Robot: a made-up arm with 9 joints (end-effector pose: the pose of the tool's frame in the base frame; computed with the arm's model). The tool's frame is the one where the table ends. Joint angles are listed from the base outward.
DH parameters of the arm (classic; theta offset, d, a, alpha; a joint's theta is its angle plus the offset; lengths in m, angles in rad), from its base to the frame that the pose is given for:
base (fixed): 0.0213 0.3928 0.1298 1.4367
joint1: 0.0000 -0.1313 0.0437 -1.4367
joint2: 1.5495 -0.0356 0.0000 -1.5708
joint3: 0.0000 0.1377 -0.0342 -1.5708
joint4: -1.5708 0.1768 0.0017 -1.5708
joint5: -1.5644 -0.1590 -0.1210 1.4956
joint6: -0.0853 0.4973 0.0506 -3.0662
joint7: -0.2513 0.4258 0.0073 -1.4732
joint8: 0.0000 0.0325 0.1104 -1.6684
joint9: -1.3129 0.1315 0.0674 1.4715
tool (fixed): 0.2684 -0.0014 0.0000 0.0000
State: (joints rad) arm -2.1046 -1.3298 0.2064 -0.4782 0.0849 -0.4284 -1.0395 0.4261 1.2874
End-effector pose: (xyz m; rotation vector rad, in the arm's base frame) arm -0.1327 0.0392 0.5136 0.2167 0.5631 -2.9532
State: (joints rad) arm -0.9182 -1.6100 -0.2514 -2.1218 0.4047 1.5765 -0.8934 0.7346 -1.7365
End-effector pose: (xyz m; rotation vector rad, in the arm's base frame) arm 0.1761 0.2719 0.0518 -0.6673 1.8899 -1.6353
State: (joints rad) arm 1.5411 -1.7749 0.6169 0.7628 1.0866 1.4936 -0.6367 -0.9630 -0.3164
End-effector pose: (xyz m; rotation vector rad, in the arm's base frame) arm 0.2024 0.0956 0.2548 -2.6308 0.1090 -0.8087
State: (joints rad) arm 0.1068 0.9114 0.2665 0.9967 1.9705 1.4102 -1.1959 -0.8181 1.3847
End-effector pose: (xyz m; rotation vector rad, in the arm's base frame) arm 0.5107 -0.0744 0.1201 -1.5686 -0.3577 -0.2429
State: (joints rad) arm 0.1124 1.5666 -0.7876 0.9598 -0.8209 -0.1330 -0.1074 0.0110 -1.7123
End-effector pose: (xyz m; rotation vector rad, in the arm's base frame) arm 0.3451 -0.0650 0.1799 -0.5227 -0.8188 -0.9788
